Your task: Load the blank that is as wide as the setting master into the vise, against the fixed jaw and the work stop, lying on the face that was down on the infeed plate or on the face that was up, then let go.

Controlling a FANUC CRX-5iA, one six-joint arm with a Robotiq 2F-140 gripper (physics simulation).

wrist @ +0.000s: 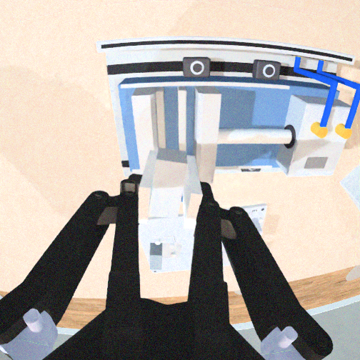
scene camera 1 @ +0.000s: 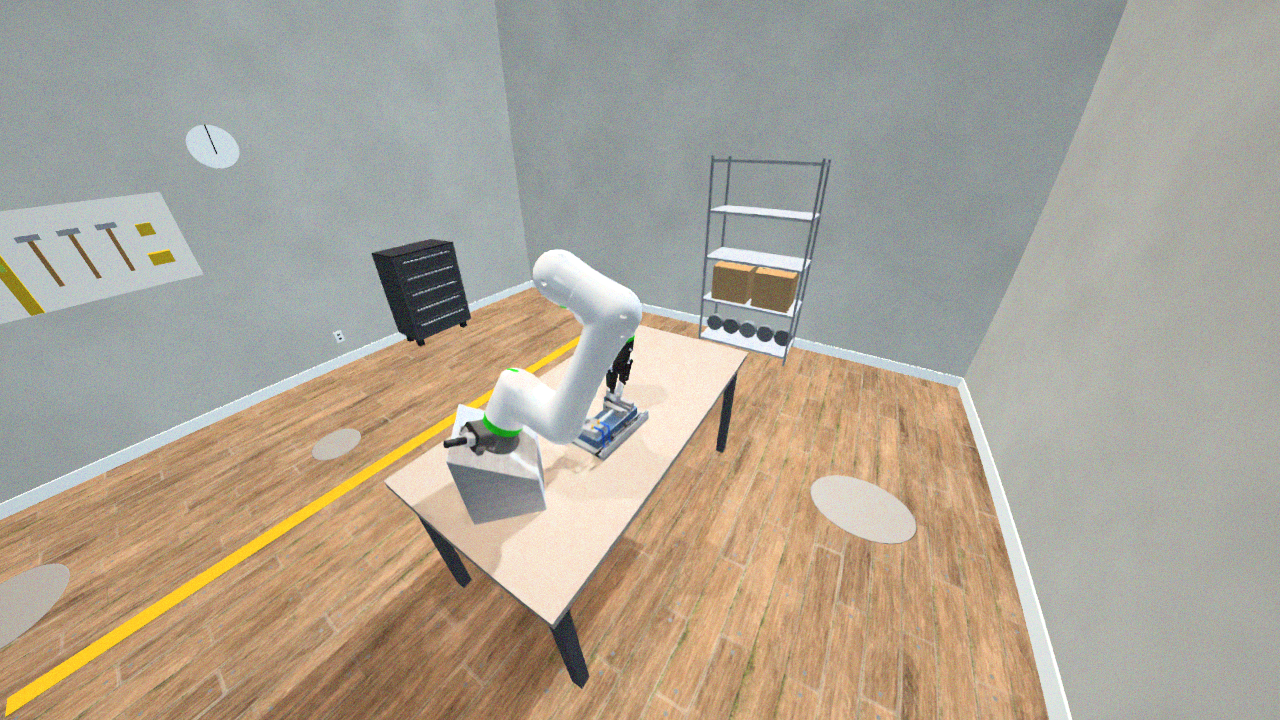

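Seen in the pictures: gripper, fingertip midpoint: (scene camera 1: 616,397); arm's base at its link origin: (scene camera 1: 495,437).
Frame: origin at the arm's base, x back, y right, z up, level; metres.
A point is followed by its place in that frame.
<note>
My gripper (scene camera 1: 616,386) {x -0.506, y 0.086, z -0.107 m} (wrist: 169,166) is shut on a pale block-shaped blank (wrist: 169,172), gripped by its sides. In the wrist view the blank's far end overlaps the near end of the gap between the fixed jaw (wrist: 143,122) on the left and the moving jaw (wrist: 207,120) on the right; it appears above the vise, but its exact height is unclear. Two thin pale strips (wrist: 160,117) (wrist: 182,117) stand between the jaws on the blue vise bed (wrist: 237,107). The blank's underside is hidden. I cannot identify the work stop or the setting master.
A cylinder block (wrist: 312,150) with blue hoses (wrist: 328,102) stands right of the jaws. A pale plate (wrist: 187,255) with small grey and white parts lies on the near side of the vise. The table (scene camera 1: 693,376) {x -0.988, y 0.202, z -0.218 m} carries the vise and the robot's pedestal (scene camera 1: 501,488) {x 0.087, y 0.120, z -0.076 m}.
</note>
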